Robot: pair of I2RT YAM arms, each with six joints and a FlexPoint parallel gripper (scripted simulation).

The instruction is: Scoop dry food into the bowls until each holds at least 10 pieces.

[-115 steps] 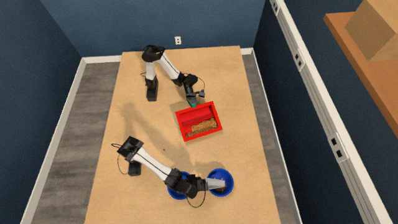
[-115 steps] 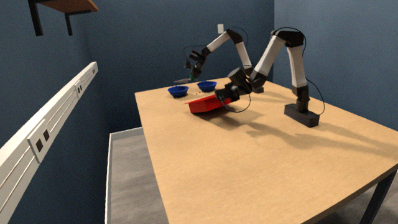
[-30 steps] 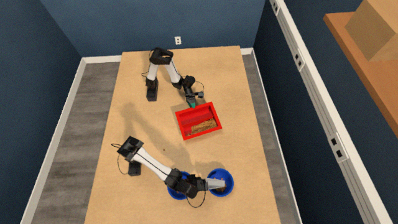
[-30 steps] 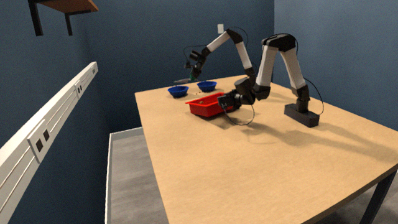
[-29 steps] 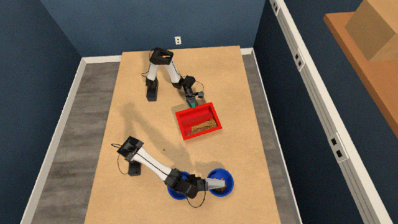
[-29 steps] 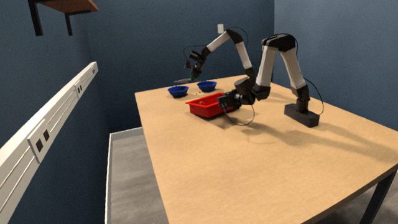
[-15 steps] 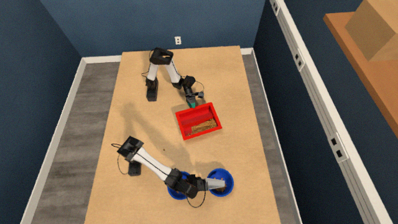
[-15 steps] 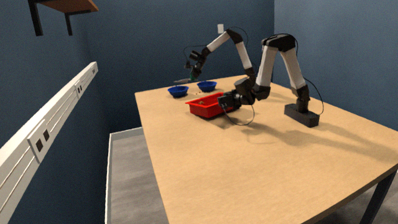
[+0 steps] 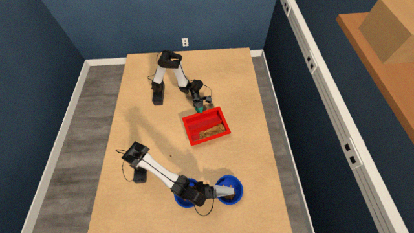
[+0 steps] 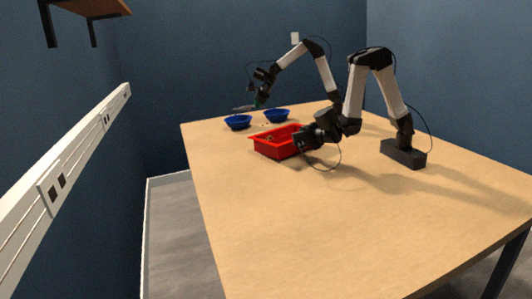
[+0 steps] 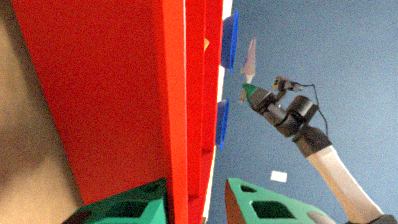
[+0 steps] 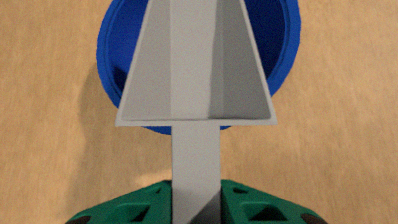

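Observation:
My right hand is 5 cm short of the grey scoop. The rest, counted from my right hand: red box 42 cm to the left, 5 cm below, 5 cm behind.

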